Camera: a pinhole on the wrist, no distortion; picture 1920 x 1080 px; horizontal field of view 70.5 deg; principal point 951.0 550.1 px. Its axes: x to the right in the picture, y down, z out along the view. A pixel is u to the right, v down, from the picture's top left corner.
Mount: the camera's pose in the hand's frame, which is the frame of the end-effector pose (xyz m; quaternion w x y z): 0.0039 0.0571 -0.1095 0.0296 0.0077 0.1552 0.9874
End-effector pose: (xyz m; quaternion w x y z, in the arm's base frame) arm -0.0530 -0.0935 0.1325 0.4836 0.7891 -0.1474 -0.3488
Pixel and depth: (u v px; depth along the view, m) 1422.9 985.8 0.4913
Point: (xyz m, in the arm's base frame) -0.4448 -0.3028 0.1404
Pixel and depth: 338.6 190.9 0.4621
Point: -0.0594 -0.5647 0.2160
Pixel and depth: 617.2 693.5 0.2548
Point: -0.0889 -0.2787 0.1544
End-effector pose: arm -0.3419 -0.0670 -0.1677 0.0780 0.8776 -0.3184 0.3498
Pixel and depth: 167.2 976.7 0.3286
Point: -0.1315 -0.2874 -0.2159
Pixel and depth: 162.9 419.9 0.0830
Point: -0.3840 -0.1509 -0.1144
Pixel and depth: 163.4 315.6 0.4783
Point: -0.1606 -0.5395 -0.2302
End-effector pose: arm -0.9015 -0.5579 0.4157 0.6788 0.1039 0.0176 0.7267
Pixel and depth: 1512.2 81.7 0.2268
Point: -1.0855 -0.6625 0.5210
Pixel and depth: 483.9 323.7 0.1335
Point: -1.0171 -0.5145 0.4522
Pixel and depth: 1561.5 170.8 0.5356
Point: -1.1984 -0.8412 0.7992
